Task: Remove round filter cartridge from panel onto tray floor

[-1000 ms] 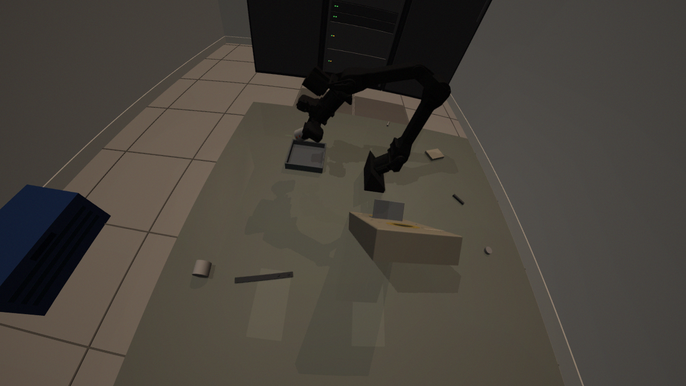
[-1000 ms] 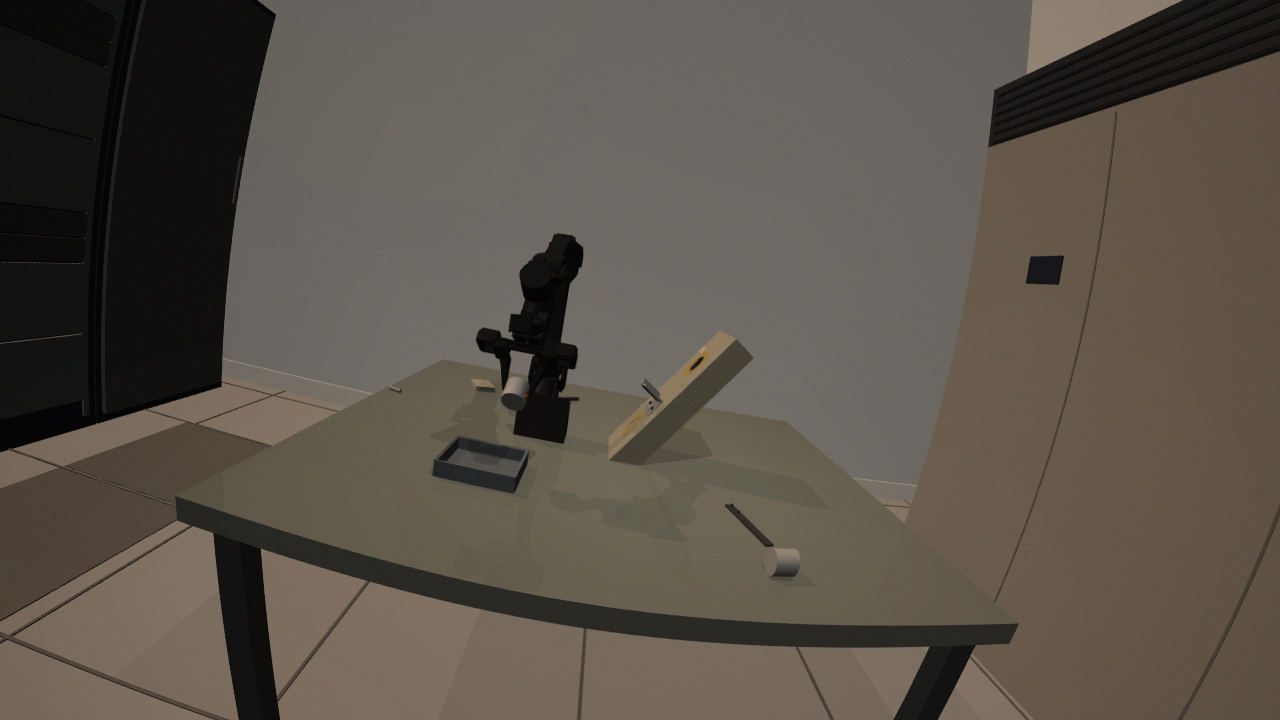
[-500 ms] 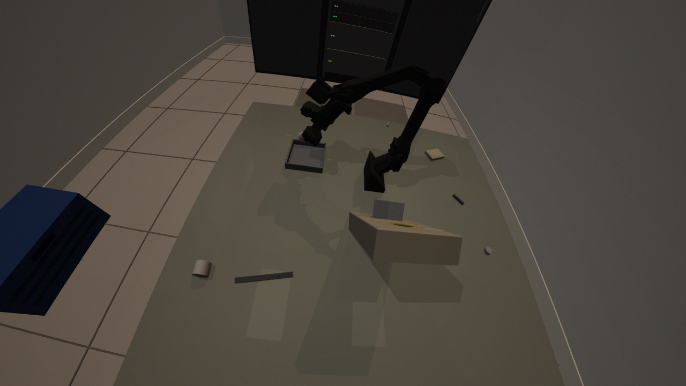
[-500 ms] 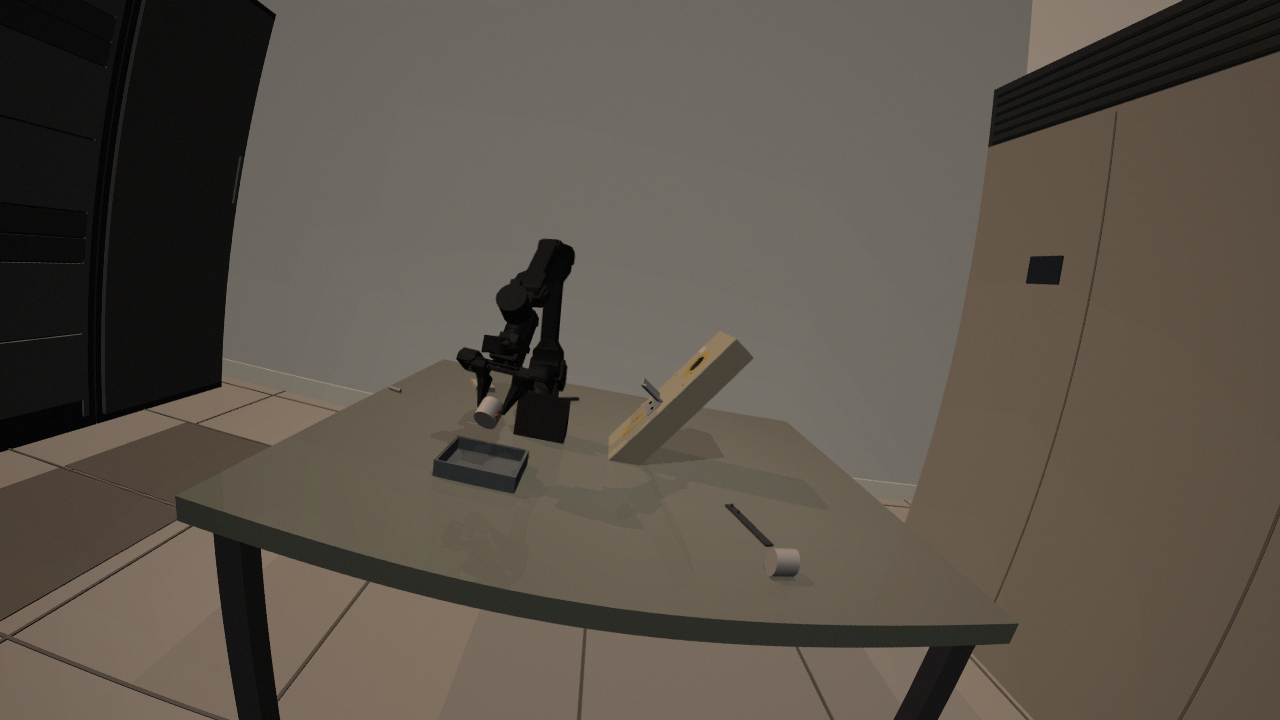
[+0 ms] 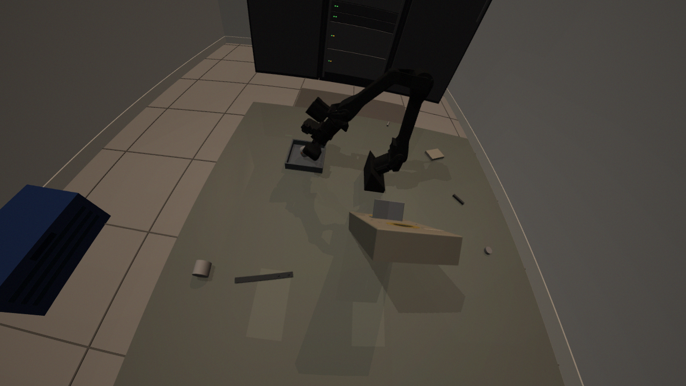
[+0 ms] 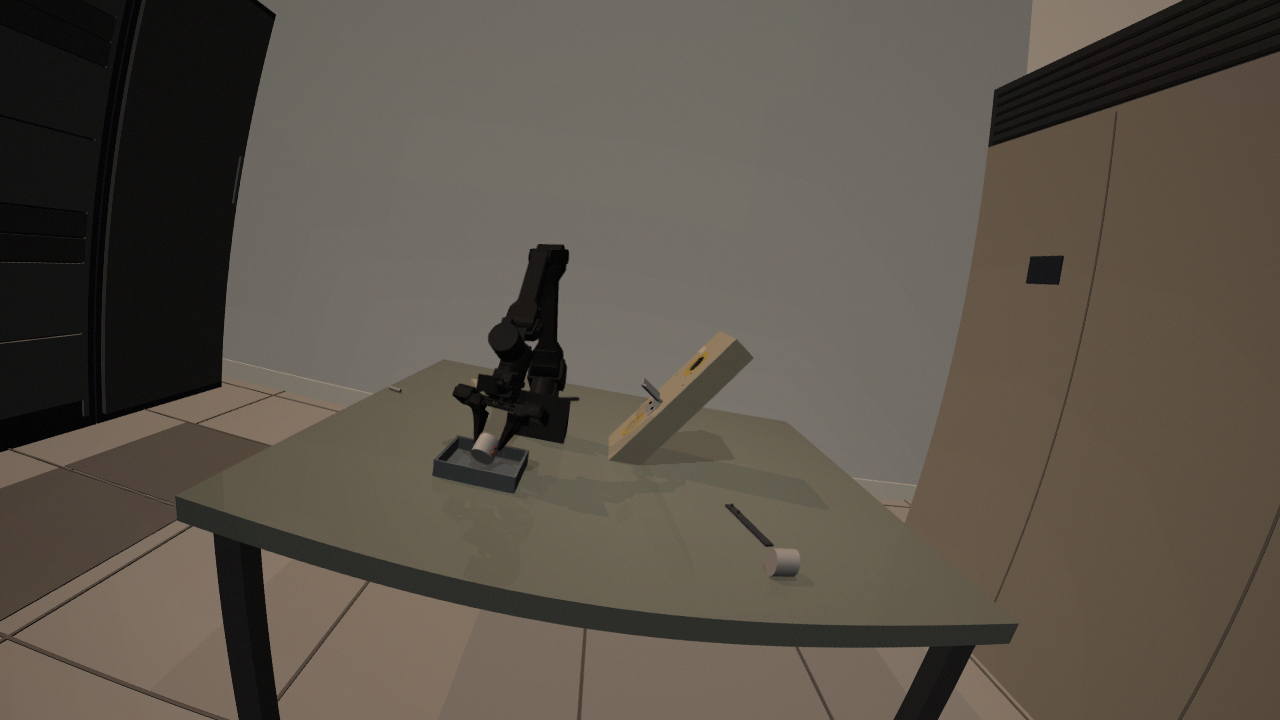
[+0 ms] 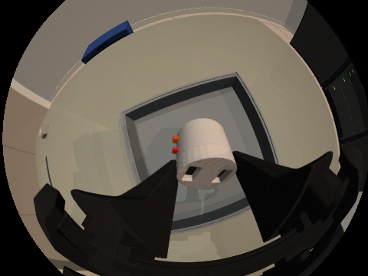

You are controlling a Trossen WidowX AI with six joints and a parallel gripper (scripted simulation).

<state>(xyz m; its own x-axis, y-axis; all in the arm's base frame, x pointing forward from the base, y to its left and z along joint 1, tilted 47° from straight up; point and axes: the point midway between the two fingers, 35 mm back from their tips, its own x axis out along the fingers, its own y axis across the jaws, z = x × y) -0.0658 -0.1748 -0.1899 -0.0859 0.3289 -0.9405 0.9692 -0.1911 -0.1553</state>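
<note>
Now: gripper tip right at the round filter cartridge. Also, from my gripper tip: dark grey tray 4 cm below, 1 cm to the right; tan service panel 38 cm ahead, 26 cm to the left, 11 cm above; grey ledge 32 cm ahead, 27 cm to the left, 9 cm above.
</note>
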